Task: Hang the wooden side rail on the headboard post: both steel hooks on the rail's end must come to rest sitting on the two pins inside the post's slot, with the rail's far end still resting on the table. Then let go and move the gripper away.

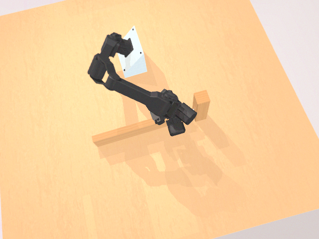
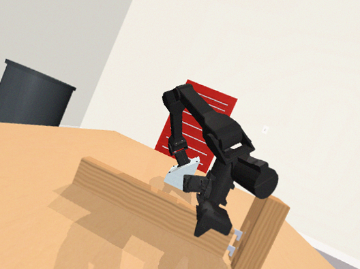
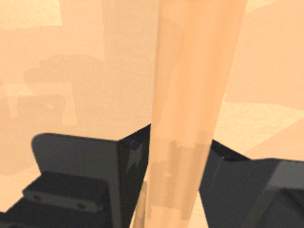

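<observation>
Now: the headboard post 120 mm to the left of my gripper tip and 60 mm above it.
</observation>
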